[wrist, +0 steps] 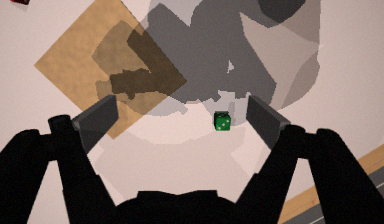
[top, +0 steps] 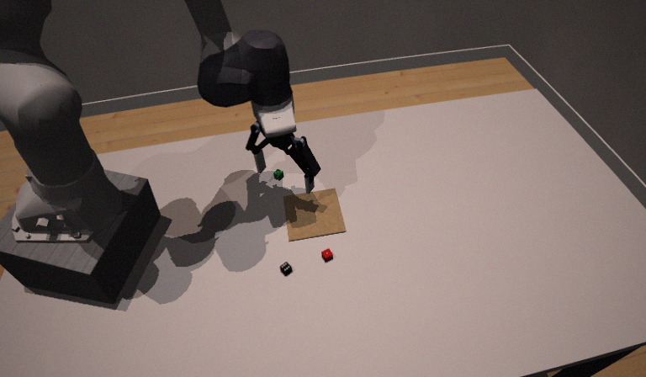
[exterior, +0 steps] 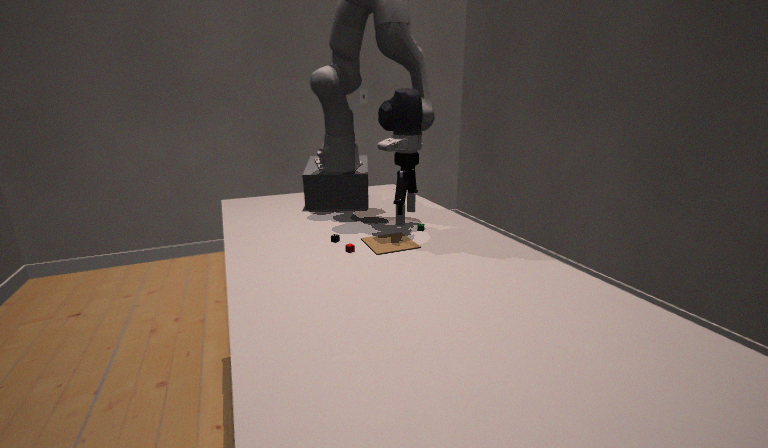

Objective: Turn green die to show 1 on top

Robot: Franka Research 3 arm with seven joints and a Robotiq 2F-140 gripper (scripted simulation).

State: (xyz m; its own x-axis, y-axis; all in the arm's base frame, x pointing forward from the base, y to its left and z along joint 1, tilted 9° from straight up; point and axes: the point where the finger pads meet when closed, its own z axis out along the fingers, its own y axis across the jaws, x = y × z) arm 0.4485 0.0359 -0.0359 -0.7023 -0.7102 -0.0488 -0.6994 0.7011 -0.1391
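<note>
Right now my hand is 1 cm past the green die, 7 cm to the right of it and 5 cm above it. The rest, counted from my hand: tan mat: 5 cm ahead, 9 cm to the right, 6 cm below; black die: 5 cm behind, 22 cm to the right, 5 cm below; red die: 5 cm ahead, 22 cm to the right, 5 cm below.
</note>
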